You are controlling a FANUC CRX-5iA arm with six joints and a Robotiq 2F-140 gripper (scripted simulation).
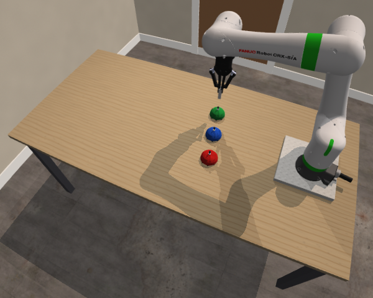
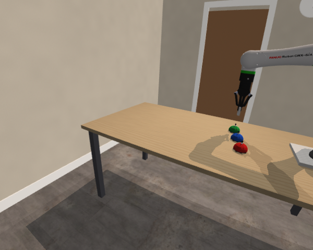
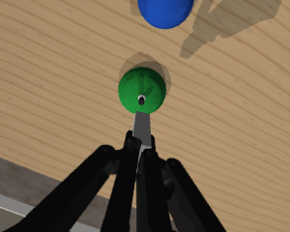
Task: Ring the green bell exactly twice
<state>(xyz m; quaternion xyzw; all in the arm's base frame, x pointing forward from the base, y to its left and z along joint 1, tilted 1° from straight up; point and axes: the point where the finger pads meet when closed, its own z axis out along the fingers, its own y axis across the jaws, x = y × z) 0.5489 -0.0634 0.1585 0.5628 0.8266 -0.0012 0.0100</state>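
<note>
Now: the green bell 130 mm below my hand. Round my hand: red bell: 280 mm to the left, 130 mm below, 110 mm behind; blue bell: 140 mm to the left, 130 mm below, 50 mm behind.
</note>
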